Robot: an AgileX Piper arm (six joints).
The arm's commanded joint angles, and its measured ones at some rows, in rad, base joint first. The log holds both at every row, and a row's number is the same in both.
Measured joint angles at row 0: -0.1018 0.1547 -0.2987 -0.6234 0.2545 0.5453
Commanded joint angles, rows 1 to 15: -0.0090 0.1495 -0.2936 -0.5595 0.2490 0.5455; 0.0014 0.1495 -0.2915 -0.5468 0.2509 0.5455; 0.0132 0.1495 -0.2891 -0.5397 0.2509 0.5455; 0.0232 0.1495 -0.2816 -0.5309 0.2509 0.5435; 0.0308 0.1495 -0.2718 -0.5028 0.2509 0.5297; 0.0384 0.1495 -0.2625 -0.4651 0.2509 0.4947; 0.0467 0.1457 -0.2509 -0.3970 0.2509 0.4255; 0.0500 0.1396 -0.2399 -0.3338 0.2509 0.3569; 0.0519 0.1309 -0.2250 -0.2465 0.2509 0.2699; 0.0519 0.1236 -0.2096 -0.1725 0.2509 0.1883; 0.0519 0.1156 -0.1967 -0.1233 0.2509 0.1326; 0.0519 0.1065 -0.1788 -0.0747 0.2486 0.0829; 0.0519 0.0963 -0.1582 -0.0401 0.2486 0.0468; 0.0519 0.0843 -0.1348 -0.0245 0.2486 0.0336; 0.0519 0.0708 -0.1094 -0.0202 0.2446 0.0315
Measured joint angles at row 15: 0.0475 0.1110 -0.1876 -0.1348 0.2545 0.1483
